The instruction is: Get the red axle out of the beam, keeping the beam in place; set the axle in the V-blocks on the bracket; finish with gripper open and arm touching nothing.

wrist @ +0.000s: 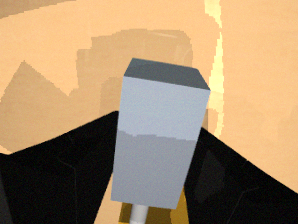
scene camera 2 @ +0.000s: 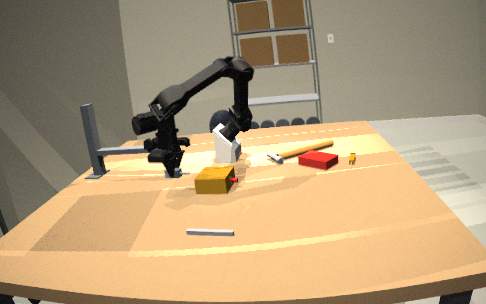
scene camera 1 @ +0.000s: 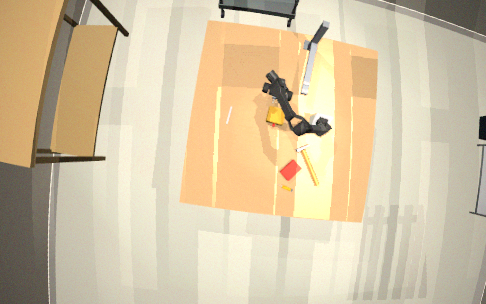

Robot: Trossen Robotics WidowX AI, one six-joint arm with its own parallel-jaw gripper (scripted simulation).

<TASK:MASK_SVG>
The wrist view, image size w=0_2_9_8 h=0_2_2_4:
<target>my gripper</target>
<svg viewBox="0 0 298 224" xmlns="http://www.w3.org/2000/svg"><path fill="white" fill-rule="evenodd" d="M201 127L184 184L189 224L298 224L298 193L273 179L269 173L255 167L251 161L213 136L208 129ZM117 109L55 139L9 155L0 153L0 224L94 224L98 209L104 200L102 197L113 175Z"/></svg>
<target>grey block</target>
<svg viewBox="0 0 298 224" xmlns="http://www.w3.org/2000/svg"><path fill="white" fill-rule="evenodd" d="M132 57L124 76L122 76L110 200L132 204L129 224L145 224L149 205L158 206L158 208L177 209L186 175L188 175L189 165L192 163L194 148L196 148L198 135L200 135L202 120L204 120L205 111L208 108L212 89L210 89L198 68Z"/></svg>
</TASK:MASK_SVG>
